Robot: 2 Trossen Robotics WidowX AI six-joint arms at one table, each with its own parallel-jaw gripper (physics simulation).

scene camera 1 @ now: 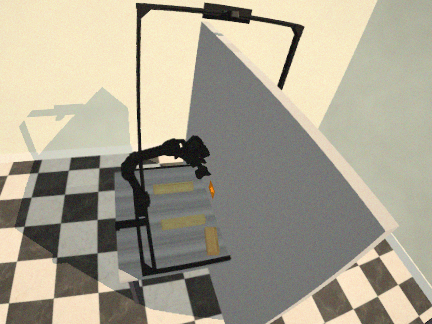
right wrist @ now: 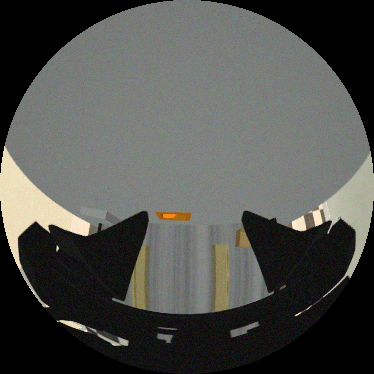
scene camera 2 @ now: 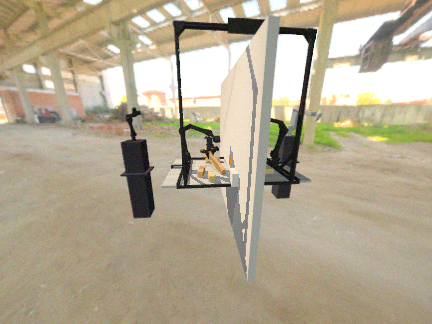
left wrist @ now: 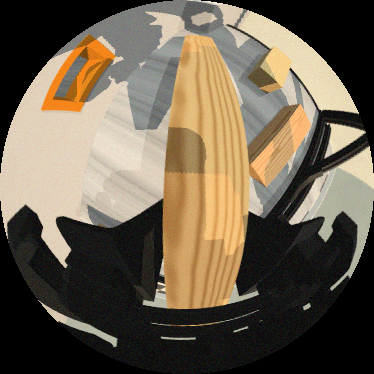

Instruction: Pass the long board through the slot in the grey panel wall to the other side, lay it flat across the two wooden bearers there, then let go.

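Places are measured from the left arm's base along level axes (x ahead, y left, z up), in metres.
Pixels of known places: left gripper, fingertip midpoint: (scene camera 2: pixel 210 158) (left wrist: pixel 194 201); right gripper, fingertip midpoint: (scene camera 1: pixel 208 168) (right wrist: pixel 196 216); right arm's base, link origin: (scene camera 1: pixel 141 212) (scene camera 2: pixel 274 165).
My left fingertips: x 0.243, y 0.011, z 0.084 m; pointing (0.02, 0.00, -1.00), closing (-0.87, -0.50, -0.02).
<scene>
Behind a point stands the place of what it marks.
The long board (scene camera 2: pixel 216 164) @(y -0.111, x 0.294, z 0.061 m) (left wrist: pixel 205 140) @(y -0.029, x 0.268, z 0.119 m) is wooden and is held between the fingers of my left gripper (scene camera 2: pixel 209 151) @(y 0.011, x 0.243, z 0.084 m) (left wrist: pixel 194 201) @(y 0.011, x 0.243, z 0.084 m). It appears lifted; its far end points away from the fingers and is apart from the orange-rimmed slot (scene camera 1: pixel 211 185) @(y -0.078, x 0.474, z 0.081 m) (scene camera 2: pixel 230 160) @(y -0.078, x 0.431, z 0.087 m) (left wrist: pixel 62 106) @(y -0.002, x 0.430, z 0.084 m) (right wrist: pixel 185 216) @(y -0.010, x 0.476, z 0.059 m), which lies left of it in the left wrist view. The grey panel wall (scene camera 1: pixel 280 175) @(y 0.418, x 0.482, z 0.689 m) (scene camera 2: pixel 250 100) @(y -0.591, x 0.432, z 0.579 m) (right wrist: pixel 185 100) @(y -0.014, x 0.482, z 0.378 m) stands upright. Across it lie two wooden bearers (scene camera 1: pixel 173 188) @(y -0.137, x 0.699, z 0.021 m) (scene camera 1: pixel 183 222) @(y 0.123, x 0.690, z 0.025 m) (right wrist: pixel 142 275) @(y -0.140, x 0.675, z 0.025 m) (right wrist: pixel 221 275) @(y 0.104, x 0.669, z 0.025 m), roughly parallel. My right gripper (scene camera 1: pixel 203 172) @(y -0.003, x 0.553, z 0.312 m) (right wrist: pixel 196 216) @(y -0.003, x 0.553, z 0.312 m) is open and empty, above the table near the wall.
On the board's side, two wooden blocks (scene camera 2: pixel 201 172) @(y -0.209, x 0.154, z 0.024 m) (scene camera 2: pixel 211 176) @(y -0.317, x 0.234, z 0.028 m) (left wrist: pixel 280 145) @(y -0.105, x 0.165, z 0.031 m) (left wrist: pixel 270 70) @(y -0.209, x 0.240, z 0.031 m) lie right of the board in the left wrist view. On the bearers' side, another wooden block (scene camera 1: pixel 212 241) @(y 0.268, x 0.559, z 0.019 m) (right wrist: pixel 243 238) @(y 0.190, x 0.550, z 0.019 m) lies near the wall. A black frame (scene camera 1: pixel 139 85) @(y -0.343, x 0.882, z 0.621 m) (scene camera 2: pixel 179 85) @(y -0.379, x 0.030, z 0.681 m) rises around the table.
</scene>
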